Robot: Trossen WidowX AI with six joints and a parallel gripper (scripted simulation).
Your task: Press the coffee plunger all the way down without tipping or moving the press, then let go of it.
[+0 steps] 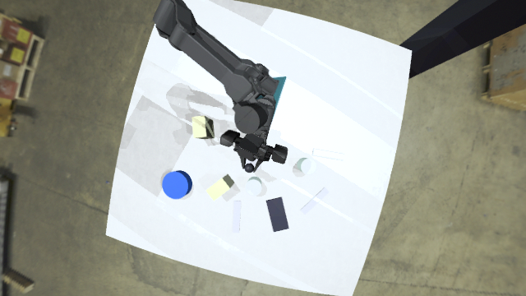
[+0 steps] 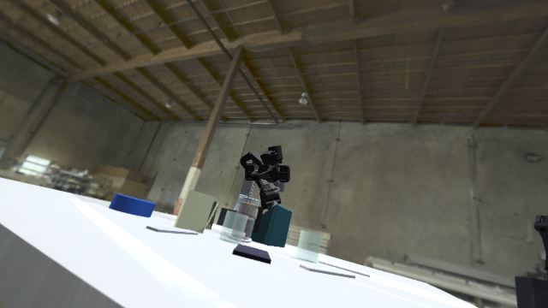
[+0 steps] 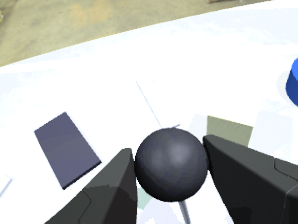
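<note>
Now: gripper tip 30 mm past the coffee press, 10 mm to the left of it and 110 mm above it. From my gripper tip the other things lie so: dark slab 170 mm ahead, 190 mm to the left, 220 mm below; blue disc 210 mm ahead, 280 mm to the right, 200 mm below.
</note>
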